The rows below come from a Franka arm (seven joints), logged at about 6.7 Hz.
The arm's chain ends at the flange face. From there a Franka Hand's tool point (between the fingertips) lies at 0.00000 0.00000 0.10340 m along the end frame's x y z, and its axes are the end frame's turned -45 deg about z.
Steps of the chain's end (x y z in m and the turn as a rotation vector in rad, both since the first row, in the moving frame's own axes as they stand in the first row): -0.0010 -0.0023 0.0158 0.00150 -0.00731 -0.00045; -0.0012 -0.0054 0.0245 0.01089 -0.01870 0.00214; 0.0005 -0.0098 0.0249 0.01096 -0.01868 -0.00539; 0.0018 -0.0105 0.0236 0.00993 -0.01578 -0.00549; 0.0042 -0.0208 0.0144 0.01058 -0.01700 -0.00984; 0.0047 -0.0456 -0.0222 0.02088 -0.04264 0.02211
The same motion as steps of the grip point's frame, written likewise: 0.0005 -0.0030 0.0158 0.00623 -0.00411 -0.00045; 0.0024 -0.0068 0.0245 0.02092 -0.00552 0.00214; 0.0067 -0.0087 0.0249 0.02096 -0.00546 -0.00539; 0.0083 -0.0080 0.0236 0.01818 -0.00414 -0.00549; 0.0172 -0.0138 0.0144 0.01950 -0.00454 -0.00984; 0.0340 -0.0336 -0.0223 0.04492 -0.01539 0.02211
